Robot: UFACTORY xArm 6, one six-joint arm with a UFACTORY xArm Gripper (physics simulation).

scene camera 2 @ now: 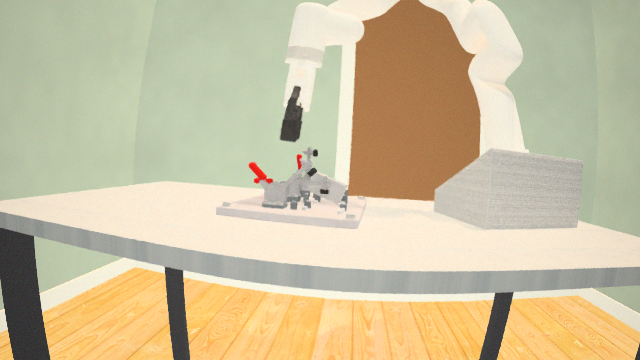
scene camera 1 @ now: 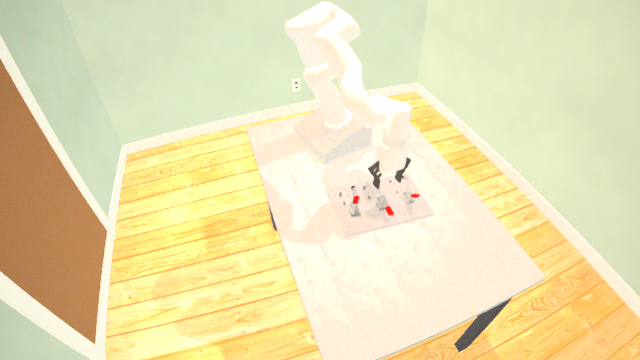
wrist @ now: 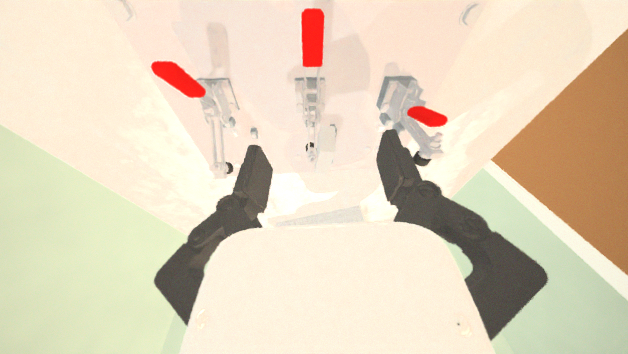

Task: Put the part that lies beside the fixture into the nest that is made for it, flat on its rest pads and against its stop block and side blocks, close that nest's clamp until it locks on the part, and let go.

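Places are measured from the arm's base along level axes (x ahead, y left, z up), in metres.
Where they show: gripper, fingertip midpoint: [scene camera 2: 289,139] [scene camera 1: 387,183] [wrist: 320,151]; arm's base, link origin: [scene camera 2: 508,171] [scene camera 1: 338,119].
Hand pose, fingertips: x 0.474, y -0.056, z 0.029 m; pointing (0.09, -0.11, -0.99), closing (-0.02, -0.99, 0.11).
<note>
Things, the pixels of their centre, and the offset from my fingertips. "spot": a spot on its surface instead. Level surfaces: height alone.
- fixture plate, body centre: [wrist: 309,113] [scene camera 2: 304,206] [scene camera 1: 379,202] 0.006 m left, 0.038 m back, 0.130 m down
- middle handle, body centre: [wrist: 312,43] 0.010 m right, 0.048 m ahead, 0.086 m down
- left handle, surface spot: [wrist: 178,79] spot: 0.097 m left, 0.051 m ahead, 0.052 m down
- right handle, surface spot: [wrist: 427,116] spot: 0.102 m right, 0.014 m back, 0.036 m down
- pale grey block, body centre: [wrist: 323,152] [scene camera 2: 327,187] [scene camera 1: 371,188] 0.005 m right, 0.081 m back, 0.091 m down
- table, surface height: 0.137 m down
My gripper [scene camera 1: 388,183] [scene camera 2: 290,139] [wrist: 320,151] is open and empty, above the fixture plate [scene camera 1: 370,223] [scene camera 2: 290,218] [wrist: 270,30]. The fixture carries three clamps with red handles. In the wrist view the middle handle [wrist: 312,37] points straight away from the gripper, the left handle [wrist: 178,79] points out to the left, and the right handle [wrist: 427,116] lies sideways beside its clamp. A pale grey block [wrist: 327,137] shows close beside the middle clamp's arm; whether it is the part, and how it sits, I cannot tell. No part shows clearly beside the fixture.
The table [scene camera 1: 400,280] [scene camera 2: 150,225] carries the fixture and the arm's grey wedge-shaped base block [scene camera 1: 332,142] [scene camera 2: 530,192]. Clamp arms with black tips [wrist: 422,159] rise from the plate under the fingers. Small posts and blocks stand around the clamps.
</note>
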